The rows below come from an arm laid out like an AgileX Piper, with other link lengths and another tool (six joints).
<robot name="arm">
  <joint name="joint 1" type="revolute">
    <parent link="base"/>
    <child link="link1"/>
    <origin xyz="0 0 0.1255" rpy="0 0 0"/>
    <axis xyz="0 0 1"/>
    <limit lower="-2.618" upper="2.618"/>
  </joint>
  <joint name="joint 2" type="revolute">
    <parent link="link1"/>
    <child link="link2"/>
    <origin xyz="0 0 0" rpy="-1.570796 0 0"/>
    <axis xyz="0 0 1"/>
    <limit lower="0" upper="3.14"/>
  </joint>
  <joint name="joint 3" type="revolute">
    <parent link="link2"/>
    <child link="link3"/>
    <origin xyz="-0.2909 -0.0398 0" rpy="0 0 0"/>
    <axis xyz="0 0 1"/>
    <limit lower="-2.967" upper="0"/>
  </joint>
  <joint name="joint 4" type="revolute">
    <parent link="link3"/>
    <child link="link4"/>
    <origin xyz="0.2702 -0.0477 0" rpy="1.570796 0 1.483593"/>
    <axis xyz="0 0 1"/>
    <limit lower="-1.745" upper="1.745"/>
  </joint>
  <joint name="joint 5" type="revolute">
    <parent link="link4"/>
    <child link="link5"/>
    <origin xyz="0 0 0" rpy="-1.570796 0 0"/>
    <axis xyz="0 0 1"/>
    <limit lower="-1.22" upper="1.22"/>
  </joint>
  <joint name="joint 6" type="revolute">
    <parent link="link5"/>
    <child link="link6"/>
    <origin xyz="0 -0.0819 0" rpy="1.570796 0 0"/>
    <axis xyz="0 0 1"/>
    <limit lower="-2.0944" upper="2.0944"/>
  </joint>
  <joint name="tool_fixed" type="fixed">
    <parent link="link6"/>
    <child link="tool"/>
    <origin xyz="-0.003 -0.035 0.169" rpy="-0.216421 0 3.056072"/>
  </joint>
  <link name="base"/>
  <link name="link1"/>
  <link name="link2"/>
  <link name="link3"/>
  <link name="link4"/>
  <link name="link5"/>
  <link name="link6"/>
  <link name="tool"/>
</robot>
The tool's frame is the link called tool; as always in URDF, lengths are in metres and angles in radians.
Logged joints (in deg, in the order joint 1, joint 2, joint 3, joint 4, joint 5, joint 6), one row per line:
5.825, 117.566, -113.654, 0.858, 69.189, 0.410
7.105, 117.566, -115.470, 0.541, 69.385, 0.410
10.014, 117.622, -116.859, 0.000, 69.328, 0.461
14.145, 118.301, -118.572, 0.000, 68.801, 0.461
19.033, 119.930, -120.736, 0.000, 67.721, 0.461
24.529, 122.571, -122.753, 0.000, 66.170, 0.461
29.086, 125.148, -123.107, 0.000, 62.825, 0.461
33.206, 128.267, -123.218, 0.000, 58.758, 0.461
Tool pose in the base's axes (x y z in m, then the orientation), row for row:
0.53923, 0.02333, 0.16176, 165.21, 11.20, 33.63
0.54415, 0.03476, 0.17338, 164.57, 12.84, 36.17
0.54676, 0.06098, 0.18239, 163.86, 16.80, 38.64
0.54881, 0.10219, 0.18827, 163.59, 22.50, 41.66
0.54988, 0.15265, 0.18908, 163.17, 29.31, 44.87
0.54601, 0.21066, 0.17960, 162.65, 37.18, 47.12
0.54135, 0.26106, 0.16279, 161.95, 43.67, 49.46
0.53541, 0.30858, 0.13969, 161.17, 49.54, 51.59
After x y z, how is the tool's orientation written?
As a rotation vector, in degrees.
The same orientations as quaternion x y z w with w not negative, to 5 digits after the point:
0.97322, 0.06598, 0.19811, 0.09611
0.96937, 0.07563, 0.21305, 0.09596
0.96419, 0.09885, 0.22737, 0.09419
0.95714, 0.13164, 0.24375, 0.08451
0.94760, 0.17022, 0.26058, 0.07196
0.93659, 0.21409, 0.27133, 0.05781
0.92517, 0.24947, 0.28255, 0.04471
0.91357, 0.28081, 0.29243, 0.03204

